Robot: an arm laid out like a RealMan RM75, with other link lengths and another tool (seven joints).
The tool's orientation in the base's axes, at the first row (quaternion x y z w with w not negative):
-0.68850, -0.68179, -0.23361, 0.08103
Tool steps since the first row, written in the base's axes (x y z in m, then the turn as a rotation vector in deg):
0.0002, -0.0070, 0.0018, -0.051, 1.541, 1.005
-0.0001, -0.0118, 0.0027, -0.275, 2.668, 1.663
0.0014, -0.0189, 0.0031, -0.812, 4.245, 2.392
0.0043, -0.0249, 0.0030, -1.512, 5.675, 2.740
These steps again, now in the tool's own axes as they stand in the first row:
-0.0055, 0.0010, -0.0045, 1.825, 0.070, -0.230
-0.0095, 0.0011, -0.0075, 3.133, -0.077, -0.370
-0.0157, 0.0031, -0.0106, 4.890, -0.541, -0.445
-0.0213, 0.0062, -0.0124, 6.356, -1.234, -0.283

